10 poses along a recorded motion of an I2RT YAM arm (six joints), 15 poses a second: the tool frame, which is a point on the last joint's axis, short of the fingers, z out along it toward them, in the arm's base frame.
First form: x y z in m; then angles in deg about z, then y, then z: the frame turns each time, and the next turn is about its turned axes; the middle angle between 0 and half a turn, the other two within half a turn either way.
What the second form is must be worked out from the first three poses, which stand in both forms.
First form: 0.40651, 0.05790, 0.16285, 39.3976, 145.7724, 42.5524
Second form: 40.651, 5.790, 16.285, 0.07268, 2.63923, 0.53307
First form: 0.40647, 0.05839, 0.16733, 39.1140, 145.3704, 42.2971
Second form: 40.647, 5.839, 16.733, 0.07312, 2.63156, 0.53524
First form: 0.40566, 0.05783, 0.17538, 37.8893, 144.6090, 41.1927
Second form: 40.566, 5.783, 17.538, 0.07537, 2.61390, 0.53115
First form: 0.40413, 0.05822, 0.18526, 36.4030, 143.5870, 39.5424
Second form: 40.413, 5.822, 18.526, 0.07098, 2.59037, 0.52442
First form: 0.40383, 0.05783, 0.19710, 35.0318, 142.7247, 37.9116
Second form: 40.383, 5.783, 19.710, 0.06460, 2.56981, 0.51536
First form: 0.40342, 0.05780, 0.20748, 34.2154, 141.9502, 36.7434
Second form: 40.342, 5.780, 20.748, 0.05633, 2.55299, 0.51106
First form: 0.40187, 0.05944, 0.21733, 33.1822, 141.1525, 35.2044
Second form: 40.187, 5.944, 21.733, 0.04473, 2.53458, 0.50235
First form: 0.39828, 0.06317, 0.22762, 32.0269, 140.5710, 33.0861
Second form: 39.828, 6.317, 22.762, 0.02328, 2.51848, 0.48567
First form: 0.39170, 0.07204, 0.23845, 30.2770, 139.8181, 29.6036
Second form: 39.170, 7.204, 23.845, -0.01467, 2.49580, 0.45563
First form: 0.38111, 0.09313, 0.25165, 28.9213, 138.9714, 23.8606
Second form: 38.111, 9.313, 25.165, -0.10900, 2.46663, 0.41064
